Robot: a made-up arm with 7 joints. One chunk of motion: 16 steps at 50 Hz.
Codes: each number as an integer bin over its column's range. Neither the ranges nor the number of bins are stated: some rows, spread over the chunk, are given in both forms.
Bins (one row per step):
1: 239 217 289 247 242 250
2: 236 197 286 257 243 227
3: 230 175 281 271 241 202
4: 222 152 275 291 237 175
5: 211 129 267 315 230 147
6: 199 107 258 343 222 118
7: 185 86 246 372 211 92
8: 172 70 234 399 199 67
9: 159 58 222 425 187 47
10: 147 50 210 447 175 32
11: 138 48 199 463 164 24
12: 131 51 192 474 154 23
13: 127 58 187 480 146 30
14: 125 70 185 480 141 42
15: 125 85 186 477 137 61
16: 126 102 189 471 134 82
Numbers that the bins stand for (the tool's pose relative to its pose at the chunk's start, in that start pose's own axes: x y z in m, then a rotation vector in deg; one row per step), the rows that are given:
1: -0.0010 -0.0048 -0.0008 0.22 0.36 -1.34
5: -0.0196 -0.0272 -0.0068 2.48 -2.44 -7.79
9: -0.0542 -0.0452 -0.0192 6.14 -12.45 -14.06
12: -0.0728 -0.0470 -0.0274 7.77 -20.14 -15.56
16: -0.0762 -0.0341 -0.0282 7.67 -24.79 -11.86
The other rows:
2: -0.0030 -0.0099 -0.0016 0.55 0.59 -2.78
3: -0.0070 -0.0155 -0.0030 1.02 0.12 -4.35
4: -0.0123 -0.0213 -0.0047 1.68 -0.81 -6.04
6: -0.0276 -0.0328 -0.0093 3.41 -4.30 -9.61
7: -0.0369 -0.0381 -0.0126 4.38 -6.86 -11.24
8: -0.0456 -0.0422 -0.0159 5.27 -9.66 -12.80
10: -0.0622 -0.0473 -0.0225 6.87 -15.25 -15.00
11: -0.0682 -0.0478 -0.0255 7.40 -17.81 -15.50
13: -0.0755 -0.0452 -0.0288 7.97 -22.00 -15.12
14: -0.0768 -0.0422 -0.0293 7.97 -23.16 -14.37
15: -0.0768 -0.0384 -0.0290 7.87 -24.10 -13.18

